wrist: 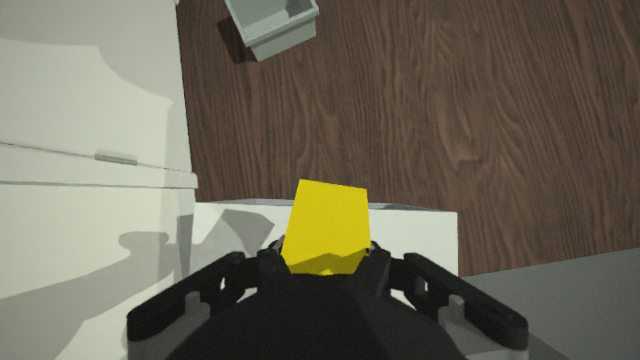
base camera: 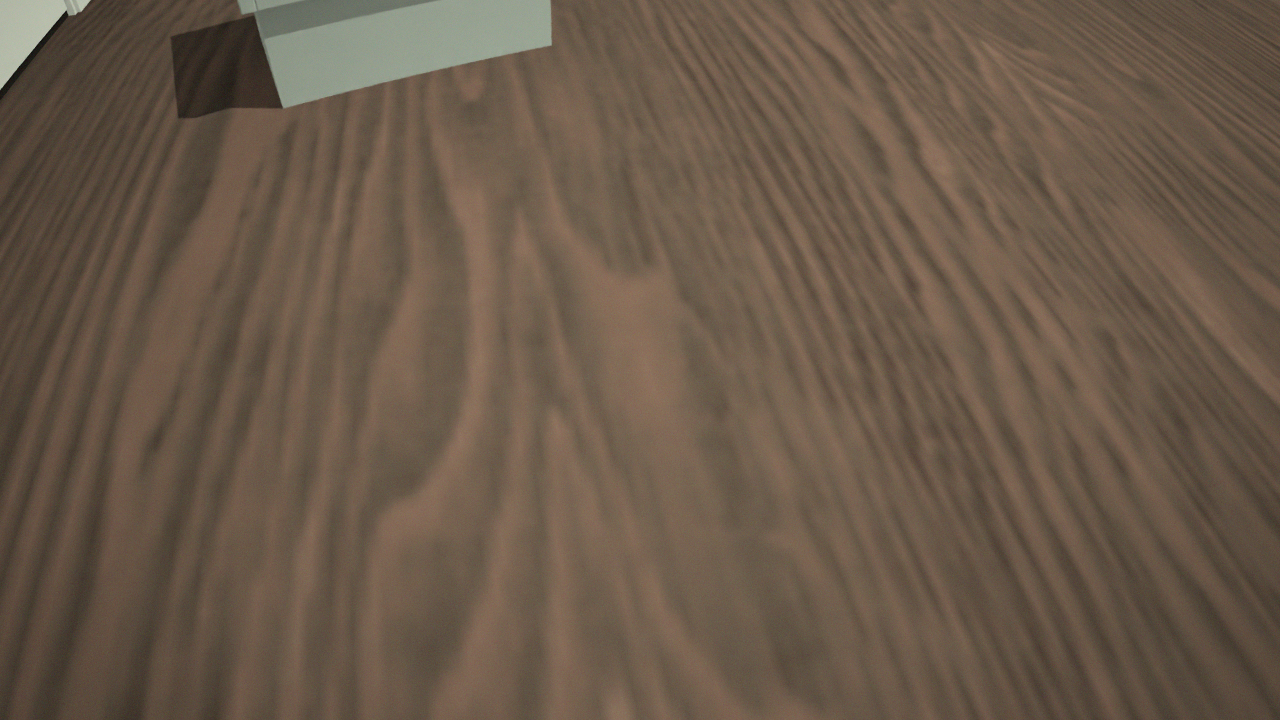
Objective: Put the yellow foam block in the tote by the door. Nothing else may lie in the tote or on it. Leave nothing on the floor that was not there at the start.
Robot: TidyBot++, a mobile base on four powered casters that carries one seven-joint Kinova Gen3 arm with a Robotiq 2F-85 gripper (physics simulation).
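Places are measured from the arm's base along level axes (x left, y back, z up), in millimetres.
Pixels of known places: gripper, between the fingertips: [wrist: 324,245].
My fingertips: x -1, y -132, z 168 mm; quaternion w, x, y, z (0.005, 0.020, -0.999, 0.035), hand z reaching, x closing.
For each thing: its top centre in the pictures, then the offset to it from my fingertips. "pt": a spot on its surface instead. Level surfaces: height alone.
- yellow foam block, centre of its top: [wrist: 325,265] dy -6, dx -1, dz +60 mm
- pale grey-green tote, centre of its top: [wrist: 270,3] dy -733, dx +220, dz -445 mm
- small handle-like bar, a spot on its surface: [wrist: 116,158] pt dy -114, dx +522, dz -268 mm
- Brown wood-grain floor, height of its surface: dz -565 mm
My gripper [wrist: 324,245] is shut on the yellow foam block [wrist: 330,220] and holds it above the white top of the robot's base, at the lower middle of the wrist view. A pale grey-green tote [wrist: 285,40] [base camera: 411,53] stands on the floor ahead, at the top left of both views. It is apart from the block. Part of its inside shows in the wrist view, with a shadow in it; the far part is cut off by the view's edge. In the base camera view the lower part of its near side shows.
A white wall or door-like panel [wrist: 75,120] with a small handle-like bar [wrist: 116,158] runs along the left, close beside the base [wrist: 415,235]. A grey surface [wrist: 565,295] lies at the lower right. Brown wood-grain floor [wrist: 400,125] [base camera: 671,402] stretches between the base and the tote.
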